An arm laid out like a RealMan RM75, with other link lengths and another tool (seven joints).
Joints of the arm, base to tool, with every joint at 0 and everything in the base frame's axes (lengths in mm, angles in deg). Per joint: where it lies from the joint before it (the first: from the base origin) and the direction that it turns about. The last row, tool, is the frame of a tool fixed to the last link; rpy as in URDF.
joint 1: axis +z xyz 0 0 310.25
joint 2: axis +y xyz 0 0 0
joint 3: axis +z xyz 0 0 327.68
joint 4: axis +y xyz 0 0 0
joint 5: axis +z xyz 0 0 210
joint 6: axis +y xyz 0 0 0
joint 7: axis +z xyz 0 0 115.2
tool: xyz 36 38 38 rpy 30 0 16.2
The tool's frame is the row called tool.
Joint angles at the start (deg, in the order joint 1, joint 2, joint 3, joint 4, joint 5, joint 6, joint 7):
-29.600 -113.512 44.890 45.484 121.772 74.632 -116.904
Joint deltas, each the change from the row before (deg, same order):
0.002 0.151 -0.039 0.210 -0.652 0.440 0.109
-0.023 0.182 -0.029 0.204 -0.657 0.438 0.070
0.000 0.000 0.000 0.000 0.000 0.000 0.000
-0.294 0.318 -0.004 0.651 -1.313 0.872 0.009
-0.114 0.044 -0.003 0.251 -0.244 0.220 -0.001
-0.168 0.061 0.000 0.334 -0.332 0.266 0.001
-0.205 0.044 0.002 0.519 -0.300 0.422 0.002
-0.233 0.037 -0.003 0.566 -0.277 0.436 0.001
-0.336 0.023 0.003 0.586 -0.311 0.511 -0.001
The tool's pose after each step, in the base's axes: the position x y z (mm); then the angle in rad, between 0 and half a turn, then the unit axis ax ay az. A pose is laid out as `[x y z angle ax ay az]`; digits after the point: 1 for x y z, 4 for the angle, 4 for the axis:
[-304.9 414.5 96.0 2.1669 -0.9161 -0.4000 -0.0275]
[-302.8 414.8 98.9 2.1675 -0.9166 -0.3983 -0.0339]
[-302.8 414.8 98.9 2.1675 -0.9166 -0.3983 -0.0339]
[-296.2 416.9 104.9 2.1678 -0.9186 -0.3921 -0.0483]
[-294.1 417.6 106.2 2.1676 -0.9196 -0.3896 -0.0516]
[-291.2 418.6 108.1 2.1669 -0.9208 -0.3860 -0.0560]
[-287.4 419.5 110.1 2.1669 -0.9228 -0.3805 -0.0608]
[-283.3 420.6 112.2 2.1668 -0.9249 -0.3744 -0.0657]
[-278.2 421.9 114.2 2.1682 -0.9274 -0.3672 -0.0715]

